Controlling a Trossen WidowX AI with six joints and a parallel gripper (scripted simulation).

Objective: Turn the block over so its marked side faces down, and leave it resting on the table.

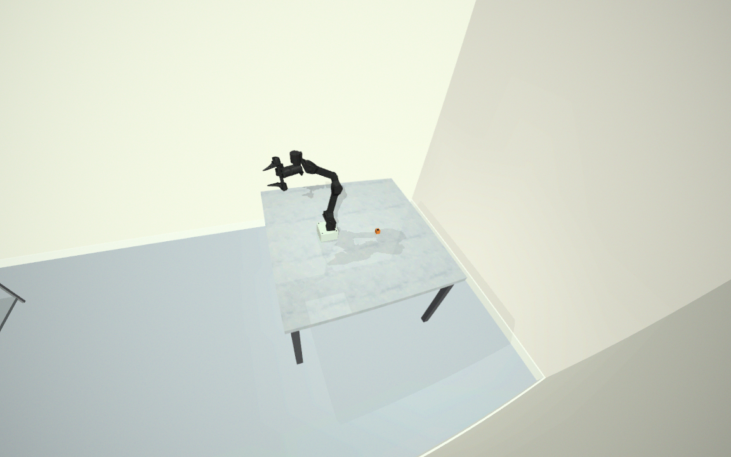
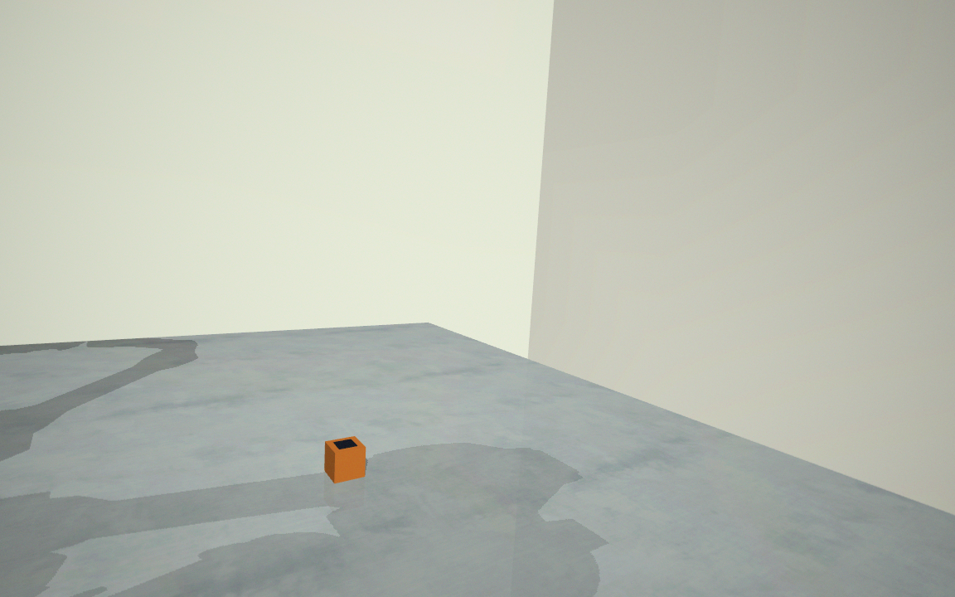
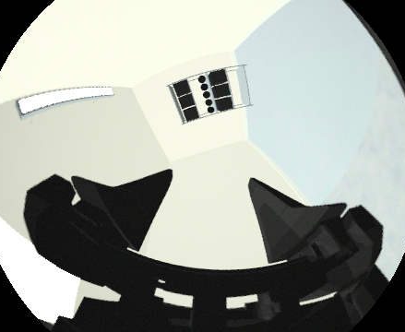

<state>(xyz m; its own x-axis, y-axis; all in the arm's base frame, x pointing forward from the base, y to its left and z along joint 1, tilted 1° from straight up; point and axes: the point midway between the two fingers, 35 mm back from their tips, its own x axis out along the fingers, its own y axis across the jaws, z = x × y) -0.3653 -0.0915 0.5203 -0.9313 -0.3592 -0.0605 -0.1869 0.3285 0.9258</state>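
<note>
Right now my gripper tip is 78 cm short of the block, 9 cm to the right of it and 57 cm above it.
</note>
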